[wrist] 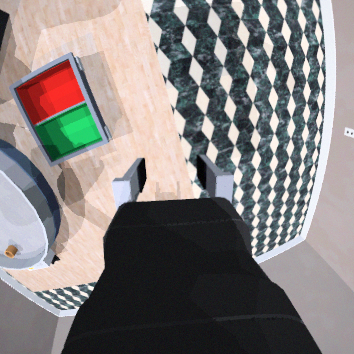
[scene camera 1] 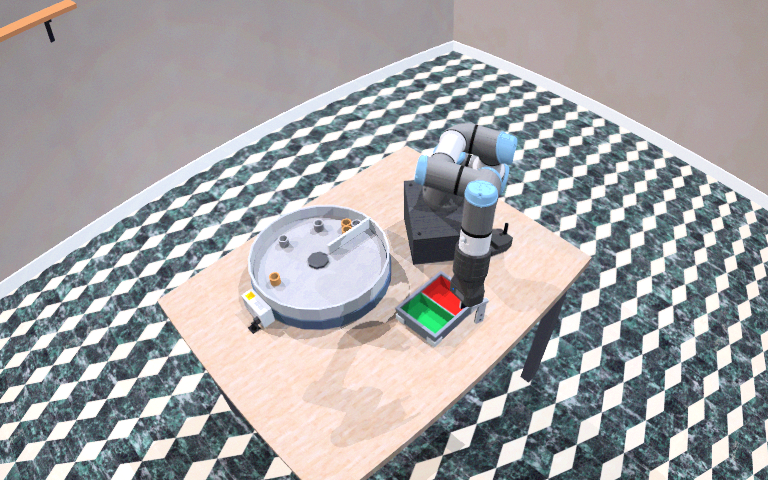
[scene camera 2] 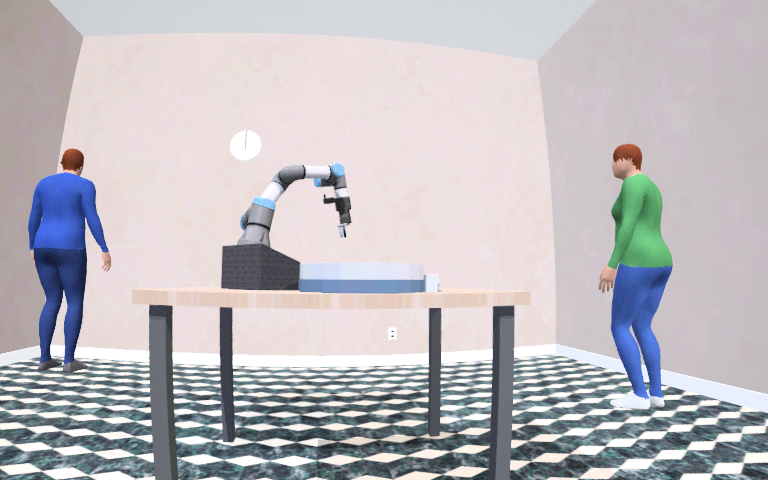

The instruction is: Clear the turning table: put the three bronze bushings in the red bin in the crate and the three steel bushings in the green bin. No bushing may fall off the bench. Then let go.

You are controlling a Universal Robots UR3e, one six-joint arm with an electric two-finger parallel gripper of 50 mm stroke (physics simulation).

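Frame: origin at the arm's base, x right, y back, z down, level; centimetres.
Where they show: gripper, fingertip midpoint: (wrist: pixel 170 166) (scene camera 1: pixel 471 314) (scene camera 2: pixel 343 237); arm's base, link origin: (scene camera 1: pixel 443 194) (scene camera 2: pixel 253 250).
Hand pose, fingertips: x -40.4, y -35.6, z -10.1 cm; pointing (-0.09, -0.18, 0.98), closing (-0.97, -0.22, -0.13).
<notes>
Each offset is from my fingertips to the top centre of the thing. "spot": to the spot under its first point.
My gripper (scene camera 1: pixel 474 309) (scene camera 2: pixel 342 230) (wrist: pixel 170 166) is open and empty, above the bench beside the crate @[dx +17.8, dy +9.5, dz +19.6 cm] (scene camera 1: pixel 416 329) (wrist: pixel 90 98). The red bin @[spot: dx +22.1, dy +14.4, dz +24.0 cm] (scene camera 1: pixel 438 294) (wrist: pixel 50 95) and green bin @[spot: dx +18.9, dy +5.3, dz +23.9 cm] (scene camera 1: pixel 424 318) (wrist: pixel 70 132) show no bushings. The turning table (scene camera 1: pixel 317 315) (scene camera 2: pixel 362 271) (wrist: pixel 20 225) carries the bushings. One bronze bushing @[dx +55.4, dy -18.6, dz +16.7 cm] (scene camera 1: pixel 274 278) (wrist: pixel 10 251) stands near its front left rim. Two bronze bushings @[dx +57.8, dy +10.9, dz +16.7 cm] (scene camera 1: pixel 346 222) @[dx +55.2, dy +9.1, dz +16.7 cm] (scene camera 1: pixel 346 229) and a steel bushing @[dx +55.2, dy +12.8, dz +16.7 cm] (scene camera 1: pixel 356 223) cluster at the back by the guide bar. Two steel bushings @[dx +63.9, dy +4.6, dz +16.7 cm] (scene camera 1: pixel 318 225) @[dx +66.3, dy -7.5, dz +16.7 cm] (scene camera 1: pixel 283 241) stand apart at the back left.
The angled guide bar @[spot: dx +52.8, dy +7.9, dz +17.3 cm] (scene camera 1: pixel 349 236) crosses part of the turning table. A dark hub @[dx +53.1, dy -4.3, dz +18.5 cm] (scene camera 1: pixel 317 260) sits at its centre. The black robot pedestal (scene camera 1: pixel 436 240) (scene camera 2: pixel 249 268) stands behind the crate. A white box @[spot: dx +50.7, dy -28.7, dz +18.7 cm] (scene camera 1: pixel 257 308) (scene camera 2: pixel 431 282) adjoins the turning table. Two people stand beyond the bench.
</notes>
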